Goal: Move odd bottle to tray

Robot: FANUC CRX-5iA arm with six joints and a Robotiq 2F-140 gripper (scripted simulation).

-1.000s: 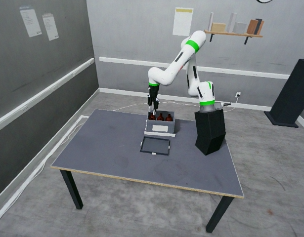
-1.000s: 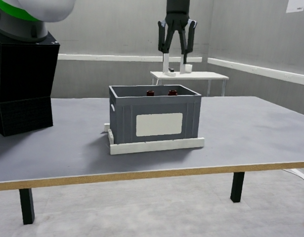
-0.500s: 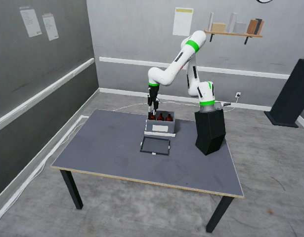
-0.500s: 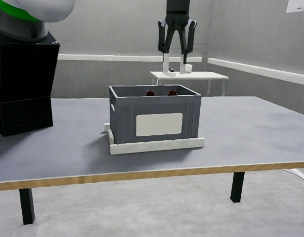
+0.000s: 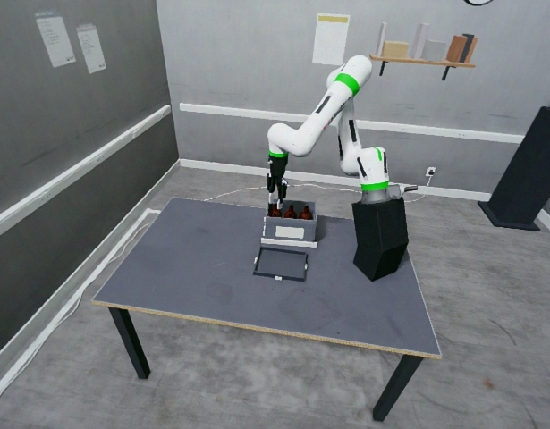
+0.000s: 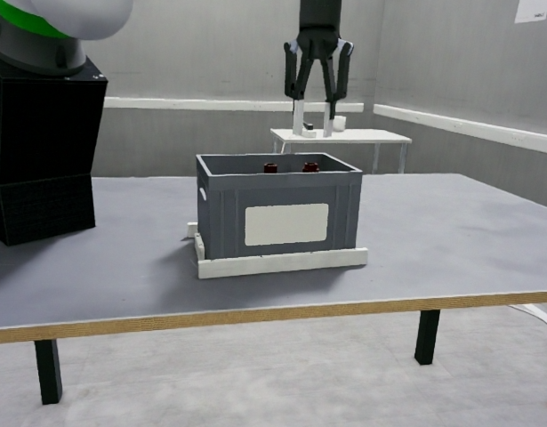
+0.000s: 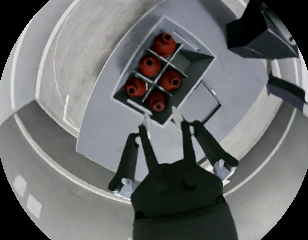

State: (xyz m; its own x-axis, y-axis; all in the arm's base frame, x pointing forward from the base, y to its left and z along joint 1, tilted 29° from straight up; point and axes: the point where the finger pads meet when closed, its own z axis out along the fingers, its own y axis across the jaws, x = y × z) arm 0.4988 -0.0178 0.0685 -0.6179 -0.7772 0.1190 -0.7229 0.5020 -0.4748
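The grey crate lies 170 mm below my hand, 80 mm behind it and 50 mm to the right of it. The rest, counted from my hand: dark tray (240 mm below, 210 mm to the left, 70 mm behind).
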